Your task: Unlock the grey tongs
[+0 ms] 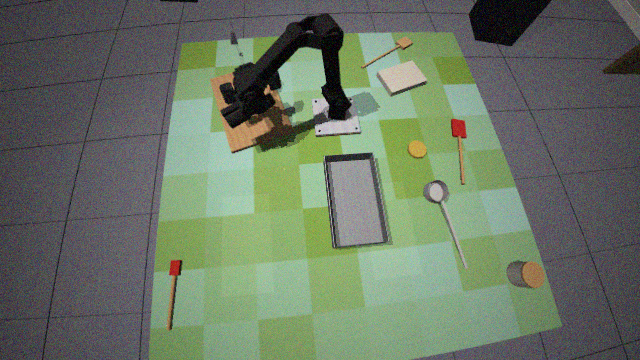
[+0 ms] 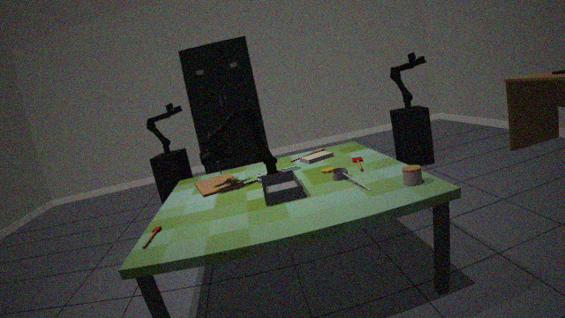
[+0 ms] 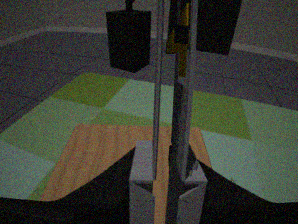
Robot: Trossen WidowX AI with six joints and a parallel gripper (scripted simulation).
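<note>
Now: the wooden board 10 mm ahead of my gripper tip, 20 mm to the right of it and 150 mm below it. From my gripper tip the other things lie so: roasting tin (360 mm ahead, 400 mm to the left, 130 mm below); pale board (200 mm behind, 590 mm to the left, 140 mm below); yellow disc (130 mm ahead, 640 mm to the left, 150 mm below).
</note>
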